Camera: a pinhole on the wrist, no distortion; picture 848 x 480 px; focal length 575.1 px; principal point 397.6 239.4 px. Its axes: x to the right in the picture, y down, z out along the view. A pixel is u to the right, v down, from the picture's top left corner.
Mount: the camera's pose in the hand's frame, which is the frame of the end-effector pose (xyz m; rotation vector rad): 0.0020 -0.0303 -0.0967 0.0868 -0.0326 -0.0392
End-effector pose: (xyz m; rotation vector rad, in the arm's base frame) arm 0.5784 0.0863 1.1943 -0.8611 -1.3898 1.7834
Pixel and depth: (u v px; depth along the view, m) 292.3 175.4 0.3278
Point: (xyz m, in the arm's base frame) 0.4392 -0.0710 1.3352
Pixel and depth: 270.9 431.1 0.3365
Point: 0.4069 -0.1147 1.1958
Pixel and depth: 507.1 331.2 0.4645
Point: 0.2230 -0.0381 1.2635
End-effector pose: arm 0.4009 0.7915 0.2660 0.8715 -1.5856 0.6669
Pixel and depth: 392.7 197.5 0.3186
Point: 0.3463 0.5720 0.2094
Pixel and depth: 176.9 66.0 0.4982
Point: 0.3813 0.4011 -0.0219
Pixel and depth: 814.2 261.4 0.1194
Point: 0.4131 0.7339 0.3426
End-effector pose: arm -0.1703 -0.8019 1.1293 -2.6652 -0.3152 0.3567
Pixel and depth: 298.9 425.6 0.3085
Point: -0.2817 -0.7734 0.9307
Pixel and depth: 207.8 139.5 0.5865
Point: -0.5413 -0.5254 0.8364
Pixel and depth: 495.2 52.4 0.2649
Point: -0.2084 -0.6065 1.0441
